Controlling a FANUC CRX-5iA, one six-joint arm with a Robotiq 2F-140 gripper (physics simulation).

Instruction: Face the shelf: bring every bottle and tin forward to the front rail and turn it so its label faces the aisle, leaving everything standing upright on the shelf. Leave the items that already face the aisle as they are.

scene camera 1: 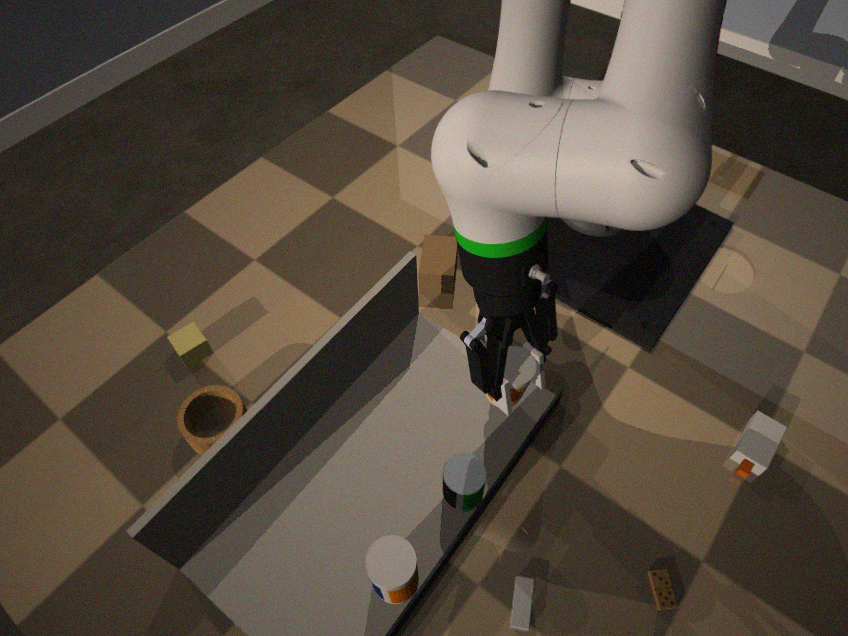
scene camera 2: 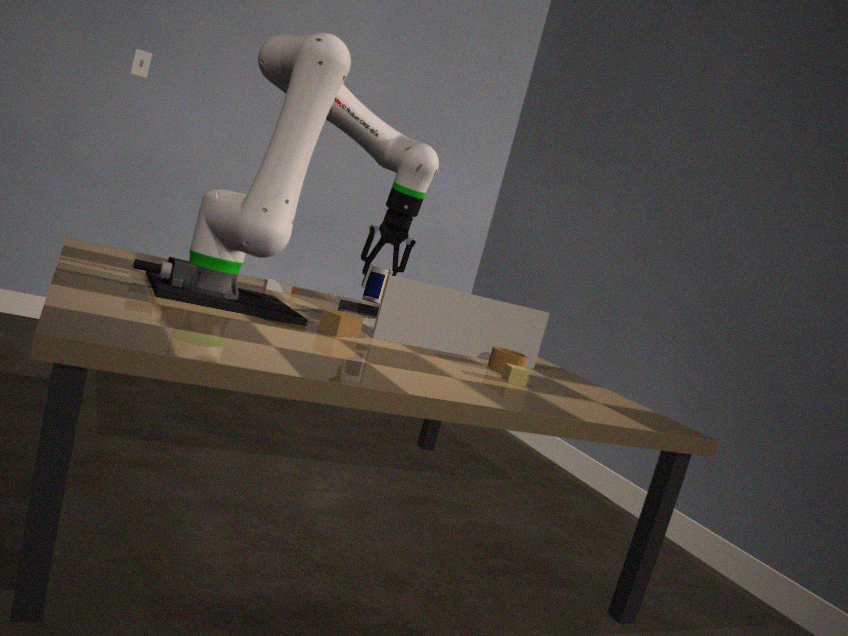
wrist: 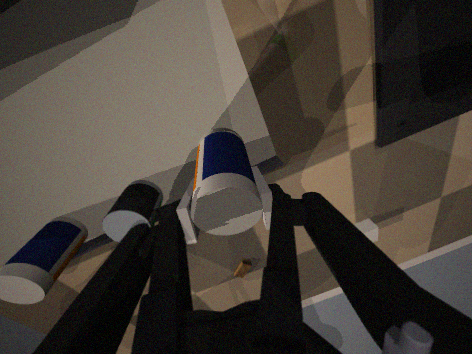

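Seen in the pictures: gripper, fingertip midpoint: (scene camera 1: pixel 519 394) (scene camera 2: pixel 373 289); arm's base at its link origin: (scene camera 2: pixel 207 291).
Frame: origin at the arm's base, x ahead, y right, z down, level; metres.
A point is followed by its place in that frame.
Note:
My gripper (scene camera 1: pixel 520 388) {x 0.479, y -0.095, z -0.082 m} (scene camera 2: pixel 380 271) (wrist: pixel 227 185) {x 0.479, y -0.095, z -0.082 m} is shut on a white-lidded tin (scene camera 1: pixel 523 366) {x 0.474, y -0.090, z -0.144 m} (scene camera 2: pixel 374 285) {x 0.459, y -0.051, z -0.098 m} (wrist: pixel 226 154) {x 0.460, y -0.052, z -0.109 m} with blue and orange on its side. It holds the tin slightly tilted, apparently just above the shelf deck (scene camera 1: pixel 356 472) {x 0.673, y 0.046, z -0.004 m}, near the front rail (scene camera 1: pixel 505 468) {x 0.560, y -0.126, z -0.031 m} at its far end. In the wrist view the tin's blue panel faces the deck side, orange at its left edge. A black-and-green tin (scene camera 1: pixel 464 480) {x 0.620, y -0.097, z -0.074 m} (wrist: pixel 134 202) {x 0.592, y -0.073, z -0.058 m} stands by the middle of the rail. Another white-lidded tin (scene camera 1: pixel 391 569) {x 0.764, y -0.091, z -0.103 m} (wrist: pixel 42 250) {x 0.732, y -0.071, z -0.066 m} stands near the rail's near end, orange toward the rail, blue beside it.
The shelf's tall back panel (scene camera 1: pixel 301 403) {x 0.657, y 0.143, z -0.081 m} (scene camera 2: pixel 465 318) {x 0.643, y 0.154, z -0.083 m} runs opposite the rail. A wooden block (scene camera 1: pixel 436 263) {x 0.312, y 0.156, z -0.034 m} (scene camera 2: pixel 339 323) {x 0.268, y 0.210, z -0.016 m} is beyond the far end. A bowl (scene camera 1: pixel 184 417) {x 0.758, y 0.295, z -0.031 m} and yellow cube (scene camera 1: pixel 189 342) {x 0.661, y 0.396, z -0.022 m} are behind the panel. A white box (scene camera 1: pixel 758 438) {x 0.310, y -0.403, z -0.012 m}, domino (scene camera 1: pixel 662 588) {x 0.572, y -0.370, z 0.008 m} and pale block (scene camera 1: pixel 521 602) {x 0.688, y -0.229, z 0.004 m} lie aisle-side.

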